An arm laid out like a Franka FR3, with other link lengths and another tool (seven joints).
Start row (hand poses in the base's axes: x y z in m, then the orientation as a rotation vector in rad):
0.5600 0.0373 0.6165 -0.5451 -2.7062 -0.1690
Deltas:
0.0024 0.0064 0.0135 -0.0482 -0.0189 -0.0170
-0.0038 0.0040 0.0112 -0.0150 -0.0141 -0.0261
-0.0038 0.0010 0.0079 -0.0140 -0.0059 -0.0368
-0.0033 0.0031 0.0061 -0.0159 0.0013 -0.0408
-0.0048 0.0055 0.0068 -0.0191 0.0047 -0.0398
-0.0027 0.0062 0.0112 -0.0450 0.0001 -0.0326
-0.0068 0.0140 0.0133 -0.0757 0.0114 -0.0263
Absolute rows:
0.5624 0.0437 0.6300 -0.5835 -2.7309 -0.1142
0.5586 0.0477 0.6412 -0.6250 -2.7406 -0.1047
0.5548 0.0487 0.6491 -0.6802 -2.7384 -0.0962
0.5515 0.0518 0.6552 -0.7404 -2.7274 -0.0833
0.5467 0.0573 0.6620 -0.7993 -2.7130 -0.0644
0.5440 0.0635 0.6732 -0.8564 -2.7104 -0.0106
0.5372 0.0775 0.6865 -0.9107 -2.7041 0.0915

